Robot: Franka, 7 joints.
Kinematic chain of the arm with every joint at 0, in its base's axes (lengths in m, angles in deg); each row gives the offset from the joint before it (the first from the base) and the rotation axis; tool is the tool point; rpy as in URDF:
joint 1: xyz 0 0 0.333 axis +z
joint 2: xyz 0 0 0 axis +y
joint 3: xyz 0 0 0.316 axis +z
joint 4: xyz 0.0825 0 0 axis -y
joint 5: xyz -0.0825 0 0.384 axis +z
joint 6: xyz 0 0 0 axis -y
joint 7: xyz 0.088 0 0 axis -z
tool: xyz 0 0 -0.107 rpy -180 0 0
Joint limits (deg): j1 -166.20..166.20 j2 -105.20..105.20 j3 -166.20..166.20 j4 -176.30..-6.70 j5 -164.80..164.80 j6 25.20..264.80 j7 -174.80..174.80
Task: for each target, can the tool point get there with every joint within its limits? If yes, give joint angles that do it. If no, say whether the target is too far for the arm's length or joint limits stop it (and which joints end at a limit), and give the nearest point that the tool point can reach.
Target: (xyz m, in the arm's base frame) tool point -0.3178 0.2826 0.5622
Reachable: yes | joints 63.68 66.65 123.65 -105.67 139.69 236.05 10.55
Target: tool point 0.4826 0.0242 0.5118
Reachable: yes | joints -6.15 -18.10 2.53 -136.79 -61.35 166.52 -132.43
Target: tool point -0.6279 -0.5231 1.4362
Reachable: no: too far | nearest point -0.3924 -0.3269 1.0223 | short by 0.515 m
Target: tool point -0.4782 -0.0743 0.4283
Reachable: yes | joints 68.81 18.06 115.74 -130.85 50.42 111.39 101.12
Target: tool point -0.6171 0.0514 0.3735
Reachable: yes | joints -73.22 -76.70 -99.64 -106.66 -106.35 179.64 102.85
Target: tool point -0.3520 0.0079 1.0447
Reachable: yes | joints 92.61 15.64 127.87 -41.42 -54.99 94.02 75.49
